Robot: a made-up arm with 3 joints. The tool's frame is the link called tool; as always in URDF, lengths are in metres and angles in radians. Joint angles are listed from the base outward. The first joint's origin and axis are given. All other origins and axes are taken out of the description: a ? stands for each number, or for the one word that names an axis. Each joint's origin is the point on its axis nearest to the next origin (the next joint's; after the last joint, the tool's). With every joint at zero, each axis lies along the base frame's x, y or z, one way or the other. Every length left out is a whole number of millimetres.
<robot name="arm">
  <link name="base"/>
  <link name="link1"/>
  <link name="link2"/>
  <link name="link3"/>
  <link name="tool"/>
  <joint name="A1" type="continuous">
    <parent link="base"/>
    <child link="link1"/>
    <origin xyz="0 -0.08 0.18" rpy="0 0 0"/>
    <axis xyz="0 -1 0"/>
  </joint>
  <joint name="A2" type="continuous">
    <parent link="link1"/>
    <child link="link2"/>
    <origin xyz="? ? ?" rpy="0 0 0"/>
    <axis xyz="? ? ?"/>
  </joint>
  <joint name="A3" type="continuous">
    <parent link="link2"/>
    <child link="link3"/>
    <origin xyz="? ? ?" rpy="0 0 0"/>
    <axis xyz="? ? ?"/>
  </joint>
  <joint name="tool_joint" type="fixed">
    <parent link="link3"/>
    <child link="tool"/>
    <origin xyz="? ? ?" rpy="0 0 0"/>
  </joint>
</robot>
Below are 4 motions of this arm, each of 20 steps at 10 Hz.
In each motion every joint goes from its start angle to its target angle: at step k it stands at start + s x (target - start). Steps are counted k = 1, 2, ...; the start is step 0. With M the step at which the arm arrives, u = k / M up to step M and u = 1 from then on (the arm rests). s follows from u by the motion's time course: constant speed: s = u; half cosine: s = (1 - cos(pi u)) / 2; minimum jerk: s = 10 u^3 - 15 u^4 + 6 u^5.
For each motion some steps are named. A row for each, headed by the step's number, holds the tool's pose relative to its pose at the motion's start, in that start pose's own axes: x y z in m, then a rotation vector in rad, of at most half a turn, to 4 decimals.
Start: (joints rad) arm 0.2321 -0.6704 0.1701
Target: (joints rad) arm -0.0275 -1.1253 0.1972
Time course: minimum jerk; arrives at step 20
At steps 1, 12, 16, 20:
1: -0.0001 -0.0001 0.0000 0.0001 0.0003 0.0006
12: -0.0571 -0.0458 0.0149 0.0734 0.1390 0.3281
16: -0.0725 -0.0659 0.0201 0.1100 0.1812 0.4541
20: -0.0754 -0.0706 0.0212 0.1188 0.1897 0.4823

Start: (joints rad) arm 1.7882 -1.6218 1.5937
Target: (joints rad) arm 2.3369 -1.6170 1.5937
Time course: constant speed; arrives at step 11
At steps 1, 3, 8, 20:
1: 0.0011 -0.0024 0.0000 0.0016 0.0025 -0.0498
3: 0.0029 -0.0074 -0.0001 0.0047 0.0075 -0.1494
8: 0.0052 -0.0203 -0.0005 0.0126 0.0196 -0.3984
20: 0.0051 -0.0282 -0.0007 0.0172 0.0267 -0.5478

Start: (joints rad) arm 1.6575 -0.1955 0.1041
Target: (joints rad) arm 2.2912 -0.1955 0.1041
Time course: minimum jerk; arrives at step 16
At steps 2, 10, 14, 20:
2: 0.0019 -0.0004 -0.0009 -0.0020 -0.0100 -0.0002
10: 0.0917 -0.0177 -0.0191 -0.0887 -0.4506 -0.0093
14: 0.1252 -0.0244 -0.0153 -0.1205 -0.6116 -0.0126
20: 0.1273 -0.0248 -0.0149 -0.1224 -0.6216 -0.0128

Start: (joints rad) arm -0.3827 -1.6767 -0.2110
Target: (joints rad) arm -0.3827 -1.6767 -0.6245
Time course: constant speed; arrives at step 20
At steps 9, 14, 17, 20:
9: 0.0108 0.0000 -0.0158 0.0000 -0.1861 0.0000
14: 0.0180 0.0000 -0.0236 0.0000 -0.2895 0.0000
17: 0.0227 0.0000 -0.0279 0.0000 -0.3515 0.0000
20: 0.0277 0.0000 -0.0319 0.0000 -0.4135 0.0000

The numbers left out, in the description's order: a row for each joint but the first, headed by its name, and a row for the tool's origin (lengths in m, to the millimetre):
A2: xyz 0.1 0 -0.14, axis 0 0 -1
A3: xyz -0.09 0.13 0, axis 0 1 0
tool: xyz -0.09 0 -0.05

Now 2 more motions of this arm.
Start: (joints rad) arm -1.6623 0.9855 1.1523
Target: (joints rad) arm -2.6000 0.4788 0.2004
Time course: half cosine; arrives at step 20
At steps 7, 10, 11, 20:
7: 0.0173 -0.0502 -0.0567 -0.2232 -0.1026 -0.1017
10: 0.0149 -0.1023 -0.0931 -0.4130 -0.1614 -0.1298
11: 0.0107 -0.1213 -0.1027 -0.4765 -0.1756 -0.1280
20: -0.0369 -0.2202 -0.1258 -0.7713 -0.1992 -0.0302

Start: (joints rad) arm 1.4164 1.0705 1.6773
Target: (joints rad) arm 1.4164 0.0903 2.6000
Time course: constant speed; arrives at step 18
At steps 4, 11, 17, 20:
4: -0.0056 -0.0268 -0.0060 -0.2135 0.2042 -0.0453
11: -0.0064 -0.0639 -0.0044 -0.5616 0.5467 -0.2298
17: 0.0030 -0.0864 0.0006 -0.8171 0.8068 -0.4922
20: 0.0055 -0.0897 0.0012 -0.8544 0.8456 -0.5450

